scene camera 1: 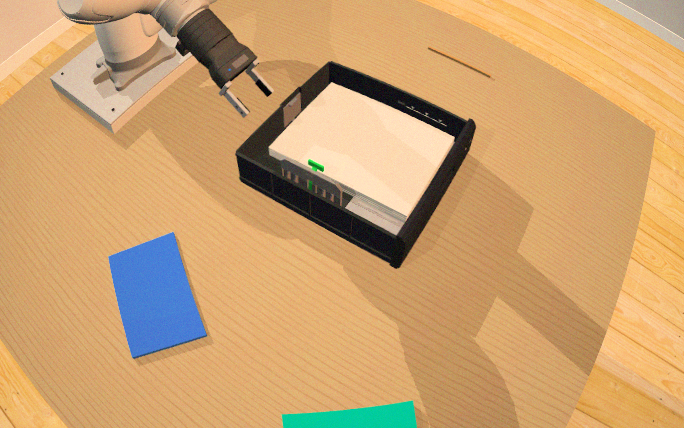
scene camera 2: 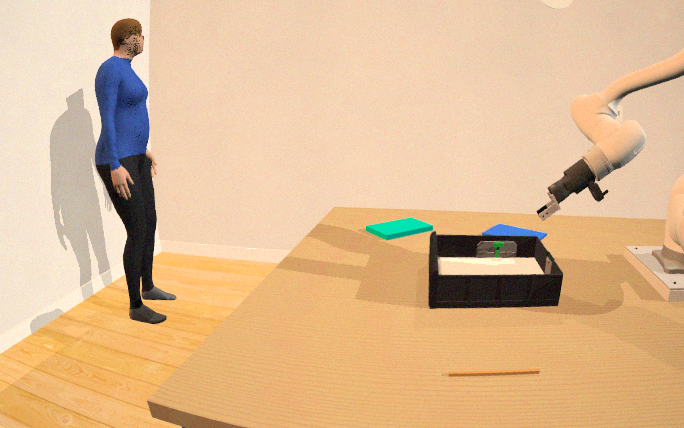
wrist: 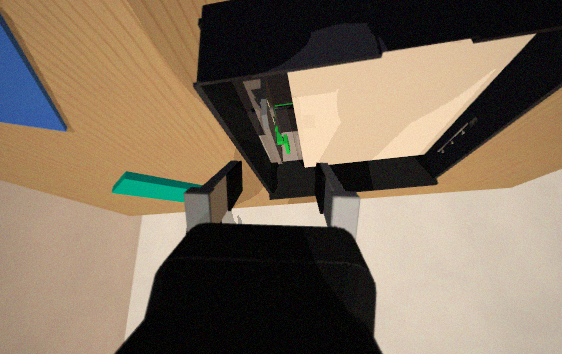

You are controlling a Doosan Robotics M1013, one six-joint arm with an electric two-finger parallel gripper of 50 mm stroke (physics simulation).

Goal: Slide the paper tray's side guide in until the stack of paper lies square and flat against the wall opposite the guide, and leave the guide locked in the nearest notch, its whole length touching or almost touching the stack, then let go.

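Seen in the pictures: gripper, fingertip midpoint: [scene camera 1: 259, 104] [scene camera 2: 539, 216] [wrist: 278, 177]; arm's base at its link origin: [scene camera 1: 134, 59] [scene camera 2: 682, 264].
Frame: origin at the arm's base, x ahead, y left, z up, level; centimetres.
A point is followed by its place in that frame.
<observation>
The black paper tray [scene camera 1: 290, 197] {z -0.1, x 62.3, y 1.2 cm} [scene camera 2: 464, 293] {z 0.0, x 68.0, y 33.3 cm} [wrist: 245, 50] {z 2.1, x 49.9, y 2.3 cm} stands on the table. The white stack of paper [scene camera 1: 363, 146] {z 0.3, x 63.1, y 17.9 cm} [scene camera 2: 489, 266] {z 0.3, x 64.0, y 15.4 cm} [wrist: 380, 100] {z 0.3, x 58.1, y 17.6 cm} lies inside it. The grey side guide [scene camera 1: 327, 185] {z 2.8, x 66.3, y 5.8 cm} [scene camera 2: 485, 249] {z 1.8, x 66.3, y 6.4 cm} [wrist: 269, 127] {z 3.9, x 58.1, y 4.4 cm} stands upright near one long wall, with a green tab [scene camera 1: 316, 165] {z 4.0, x 62.8, y 6.7 cm} [scene camera 2: 498, 245] {z 3.5, x 62.5, y 7.0 cm} [wrist: 282, 140] {z 3.2, x 62.2, y 6.3 cm}. The wrist view shows a gap between guide and stack, seeming uneven along its length. I cannot tell whether the stack touches the opposite wall, or whether the guide is locked. My gripper [scene camera 1: 256, 104] {z 12.2, x 51.0, y 4.4 cm} [scene camera 2: 542, 211] {z 12.2, x 51.0, y 4.4 cm} [wrist: 278, 177] {z 12.2, x 51.0, y 4.4 cm} is open and empty, above and outside the tray's robot-side end.
A blue flat block [scene camera 1: 156, 297] {z -3.0, x 59.6, y -28.5 cm} [scene camera 2: 514, 232] {z -3.1, x 58.8, y -29.2 cm} [wrist: 25, 90] {z -3.1, x 61.5, y -23.6 cm} and a green one [scene camera 1: 353, 416] {z -2.1, x 96.4, y -18.1 cm} [scene camera 2: 401, 229] {z -2.1, x 98.3, y -17.6 cm} [wrist: 155, 189] {z -2.1, x 97.0, y -22.3 cm} lie on the tray's guide side. A pencil [scene camera 1: 460, 62] {z -3.5, x 57.3, y 59.7 cm} [scene camera 2: 494, 372] {z -3.2, x 57.0, y 60.2 cm} lies beyond the opposite wall. A person [scene camera 2: 123, 111] stands beyond the table.
</observation>
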